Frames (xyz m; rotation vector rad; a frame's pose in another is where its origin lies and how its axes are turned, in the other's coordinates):
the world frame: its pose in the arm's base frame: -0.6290 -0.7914 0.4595 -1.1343 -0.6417 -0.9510
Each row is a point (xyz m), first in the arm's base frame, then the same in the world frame.
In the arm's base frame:
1: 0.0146 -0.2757 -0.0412
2: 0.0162 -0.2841 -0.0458
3: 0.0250 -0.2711 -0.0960
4: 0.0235 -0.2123 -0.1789
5: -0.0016 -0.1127 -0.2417
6: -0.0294 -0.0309 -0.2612
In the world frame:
1: -0.2644 0.8591 0.3505
2: -0.2649 0.8616 0.3412
3: -0.3063 0.8940 0.3377
4: -0.3932 0.9378 0.3668
5: -0.4868 0.9567 0.4402
6: -0.5404 0.9511 0.5105

